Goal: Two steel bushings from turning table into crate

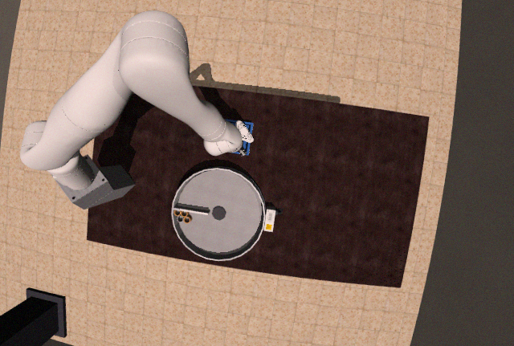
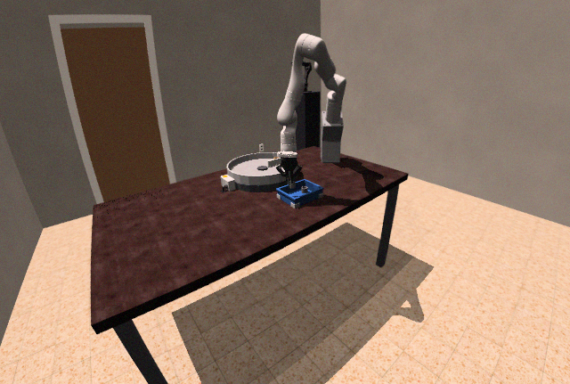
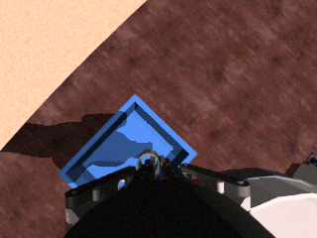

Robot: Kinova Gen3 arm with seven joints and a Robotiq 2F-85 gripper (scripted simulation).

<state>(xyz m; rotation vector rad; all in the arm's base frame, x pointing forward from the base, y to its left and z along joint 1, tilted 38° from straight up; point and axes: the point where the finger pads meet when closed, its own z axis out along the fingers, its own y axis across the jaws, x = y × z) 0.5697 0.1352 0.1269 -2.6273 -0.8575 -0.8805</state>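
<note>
My gripper is now 40 mm past the blue crate, 30 mm to the right of it and 70 mm above it. Round my hand: round grey turning table: 60 mm behind, 330 mm to the right, 40 mm below.
</note>
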